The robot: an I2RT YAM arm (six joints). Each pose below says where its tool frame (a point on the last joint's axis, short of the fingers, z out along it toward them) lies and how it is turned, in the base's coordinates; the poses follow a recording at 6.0 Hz.
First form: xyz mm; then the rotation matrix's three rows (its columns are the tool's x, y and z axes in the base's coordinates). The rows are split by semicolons.
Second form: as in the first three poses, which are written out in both.
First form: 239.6, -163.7, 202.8; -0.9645, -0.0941, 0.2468; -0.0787, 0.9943, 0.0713; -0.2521, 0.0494, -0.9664
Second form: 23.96, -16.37, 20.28; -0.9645, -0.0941, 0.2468; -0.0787, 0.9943, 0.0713; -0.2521, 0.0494, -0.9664
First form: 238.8, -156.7, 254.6; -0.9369, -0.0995, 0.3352; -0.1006, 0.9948, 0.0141; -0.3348, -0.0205, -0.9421
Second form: 23.88, -15.67, 25.46; -0.9369, -0.0995, 0.3352; -0.1006, 0.9948, 0.0141; -0.3348, -0.0205, -0.9421
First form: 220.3, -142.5, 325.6; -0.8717, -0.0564, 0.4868; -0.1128, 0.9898, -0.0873; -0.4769, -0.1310, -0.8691
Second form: 22.03, -14.25, 32.56; -0.8717, -0.0564, 0.4868; -0.1128, 0.9898, -0.0873; -0.4769, -0.1310, -0.8691
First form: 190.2, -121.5, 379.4; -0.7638, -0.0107, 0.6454; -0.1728, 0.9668, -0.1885; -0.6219, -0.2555, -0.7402
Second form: 19.02, -12.15, 37.94; -0.7638, -0.0107, 0.6454; -0.1728, 0.9668, -0.1885; -0.6219, -0.2555, -0.7402
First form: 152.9, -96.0, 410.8; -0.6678, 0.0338, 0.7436; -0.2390, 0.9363, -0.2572; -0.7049, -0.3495, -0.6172
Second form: 15.29, -9.60, 41.08; -0.6678, 0.0338, 0.7436; -0.2390, 0.9363, -0.2572; -0.7049, -0.3495, -0.6172
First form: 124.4, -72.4, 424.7; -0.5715, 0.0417, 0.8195; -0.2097, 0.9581, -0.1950; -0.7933, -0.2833, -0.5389
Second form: 12.44, -7.24, 42.47; -0.5715, 0.0417, 0.8195; -0.2097, 0.9581, -0.1950; -0.7933, -0.2833, -0.5389
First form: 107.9, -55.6, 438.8; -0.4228, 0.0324, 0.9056; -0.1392, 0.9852, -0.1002; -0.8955, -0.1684, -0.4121
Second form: 10.79, -5.56, 43.88; -0.4228, 0.0324, 0.9056; -0.1392, 0.9852, -0.1002; -0.8955, -0.1684, -0.4121
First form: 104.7, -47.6, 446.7; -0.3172, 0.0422, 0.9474; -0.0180, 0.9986, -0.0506; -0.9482, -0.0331, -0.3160
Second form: 10.47, -4.76, 44.67; -0.3172, 0.0422, 0.9474; -0.0180, 0.9986, -0.0506; -0.9482, -0.0331, -0.3160
